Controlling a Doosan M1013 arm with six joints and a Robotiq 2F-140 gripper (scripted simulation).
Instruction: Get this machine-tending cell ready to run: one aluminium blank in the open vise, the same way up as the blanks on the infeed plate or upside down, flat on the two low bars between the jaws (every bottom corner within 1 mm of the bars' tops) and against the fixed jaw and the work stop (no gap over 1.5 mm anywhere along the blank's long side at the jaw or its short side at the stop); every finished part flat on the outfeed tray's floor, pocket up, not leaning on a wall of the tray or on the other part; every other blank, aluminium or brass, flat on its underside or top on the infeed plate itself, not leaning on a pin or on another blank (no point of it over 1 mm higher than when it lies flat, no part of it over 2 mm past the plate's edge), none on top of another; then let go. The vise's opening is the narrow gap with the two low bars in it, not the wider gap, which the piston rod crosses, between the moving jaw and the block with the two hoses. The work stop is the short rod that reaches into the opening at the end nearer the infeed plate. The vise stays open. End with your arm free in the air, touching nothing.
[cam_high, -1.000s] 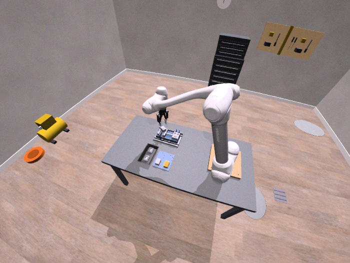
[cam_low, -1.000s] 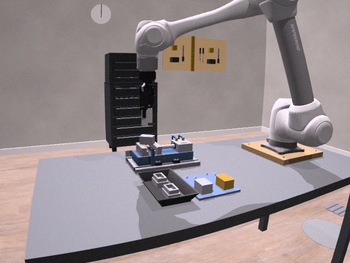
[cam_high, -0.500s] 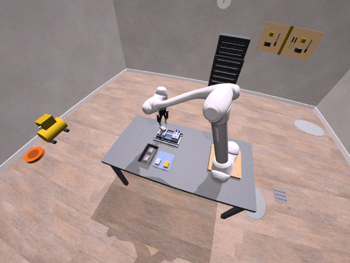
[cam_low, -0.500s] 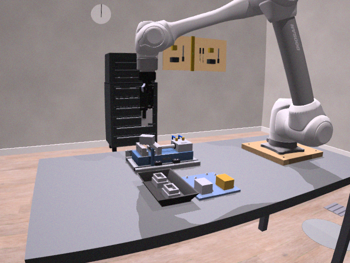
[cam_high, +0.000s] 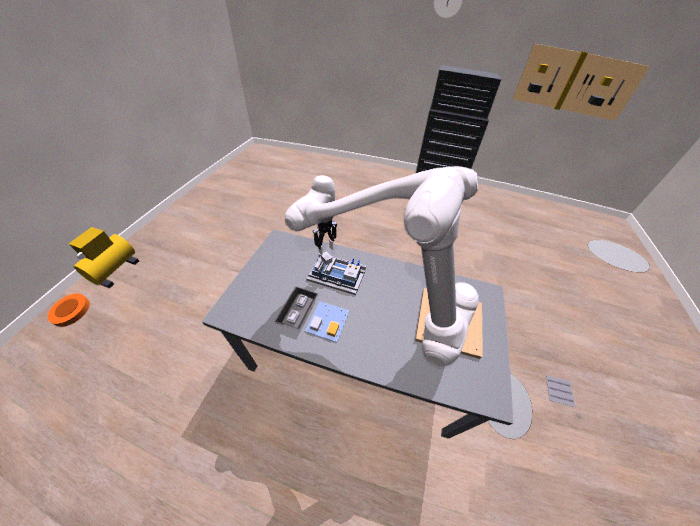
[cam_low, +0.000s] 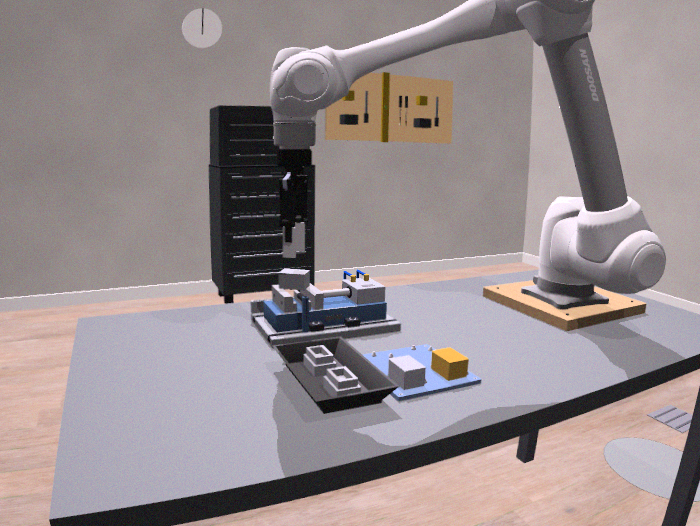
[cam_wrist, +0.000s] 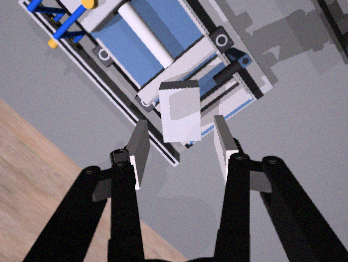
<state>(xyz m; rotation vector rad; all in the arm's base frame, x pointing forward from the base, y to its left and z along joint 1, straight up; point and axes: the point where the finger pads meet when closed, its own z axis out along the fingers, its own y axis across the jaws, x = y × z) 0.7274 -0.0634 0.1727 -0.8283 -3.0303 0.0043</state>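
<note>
Right now my hand is 120 mm above the fixed jaw, 30 mm short of it and 20 mm to the right of it. The rest, counted from my hand: piston rod 120 mm below, 90 mm behind, 10 mm to the left; dark work stop rod 110 mm below, 70 mm to the left; moving jaw 120 mm below, 40 mm behind, 20 mm to the left.
</note>
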